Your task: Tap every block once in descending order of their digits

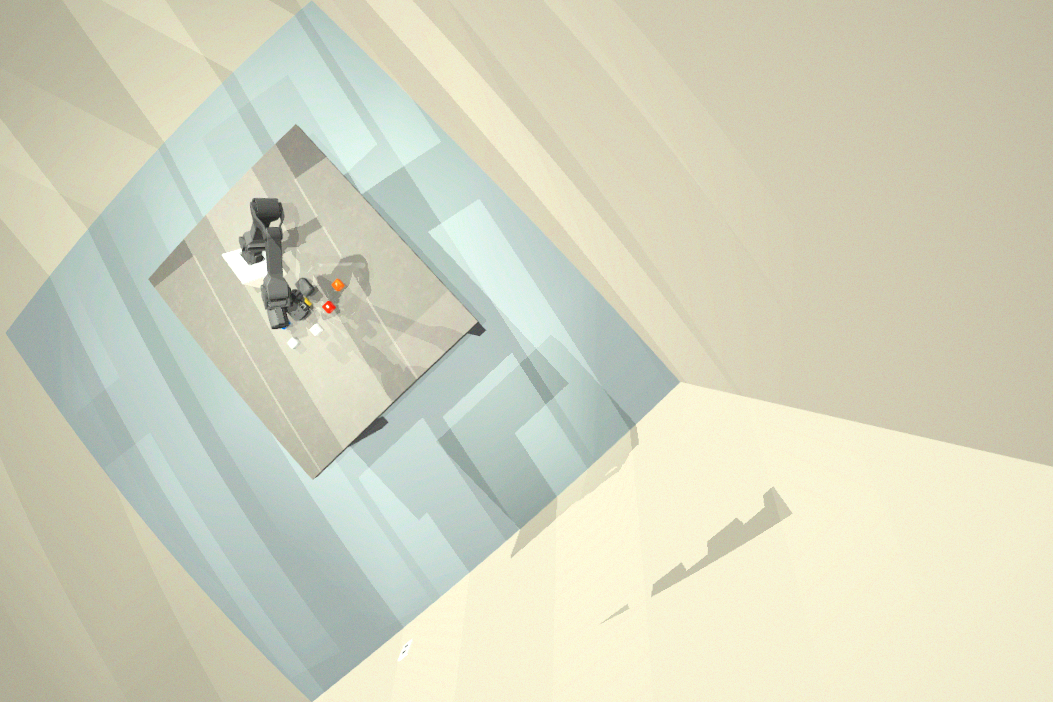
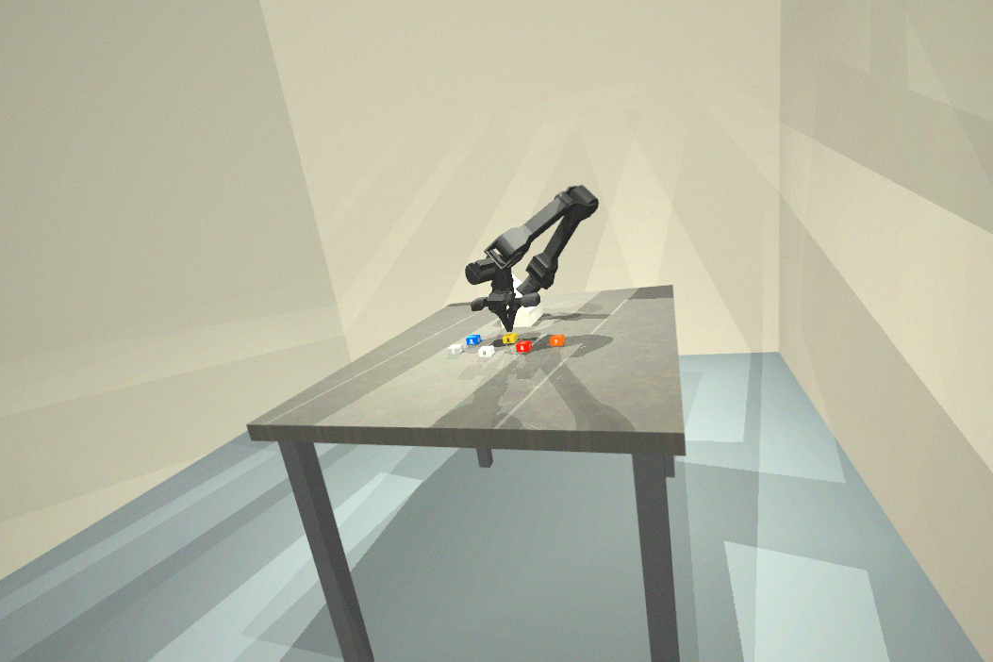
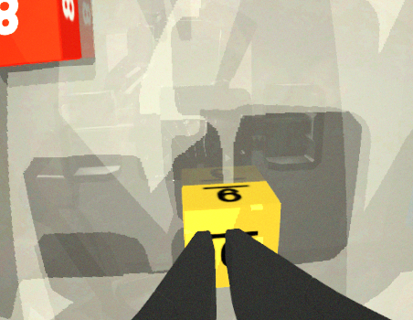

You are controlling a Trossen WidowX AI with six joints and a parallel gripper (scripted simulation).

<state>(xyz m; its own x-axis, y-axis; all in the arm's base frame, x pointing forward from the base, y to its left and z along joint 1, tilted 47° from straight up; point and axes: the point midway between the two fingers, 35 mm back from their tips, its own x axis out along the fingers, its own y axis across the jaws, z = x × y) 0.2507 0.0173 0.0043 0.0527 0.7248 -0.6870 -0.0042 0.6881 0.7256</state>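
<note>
My gripper tip is now 2 cm above the yellow block, 1 cm to the left of it and 1 cm past it. The rest, counted from my gripper tip: blue block: 12 cm to the right, 2 cm below, 2 cm behind; then white block: 10 cm ahead, 4 cm to the right, 2 cm below; then red block: 7 cm ahead, 6 cm to the left, 2 cm below.
</note>
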